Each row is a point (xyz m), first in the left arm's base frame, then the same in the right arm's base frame.
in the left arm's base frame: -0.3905 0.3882 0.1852
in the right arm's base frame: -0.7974 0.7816 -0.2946
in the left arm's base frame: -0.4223 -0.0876 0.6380
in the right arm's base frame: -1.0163 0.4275 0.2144
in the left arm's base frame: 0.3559 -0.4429 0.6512
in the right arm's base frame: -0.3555 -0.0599 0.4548
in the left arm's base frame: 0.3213 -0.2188 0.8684
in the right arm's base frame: -0.3747 0.2074 0.6184
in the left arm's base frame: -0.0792 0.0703 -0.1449
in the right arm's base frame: -0.5152 0.3473 -0.4913
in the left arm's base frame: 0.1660 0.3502 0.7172
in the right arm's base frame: -0.3659 0.7506 0.3434
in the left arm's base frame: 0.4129 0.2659 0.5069
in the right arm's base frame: -0.1124 0.5778 0.2086
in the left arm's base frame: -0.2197 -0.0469 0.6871
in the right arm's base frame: -0.8215 0.4379 0.2984
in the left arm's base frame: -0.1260 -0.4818 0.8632
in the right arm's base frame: -0.8627 0.0403 0.5614
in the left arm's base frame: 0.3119 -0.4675 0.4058
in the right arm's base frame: -0.3606 -0.1269 0.2134
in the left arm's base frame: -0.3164 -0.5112 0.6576
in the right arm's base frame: -1.0160 0.0053 0.3276
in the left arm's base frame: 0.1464 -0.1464 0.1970
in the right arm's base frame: -0.4087 0.1685 -0.0773
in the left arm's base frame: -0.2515 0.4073 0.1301
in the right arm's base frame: -0.6503 0.7615 -0.3208
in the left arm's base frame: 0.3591 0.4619 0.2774
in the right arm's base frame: -0.0788 0.7275 -0.0568
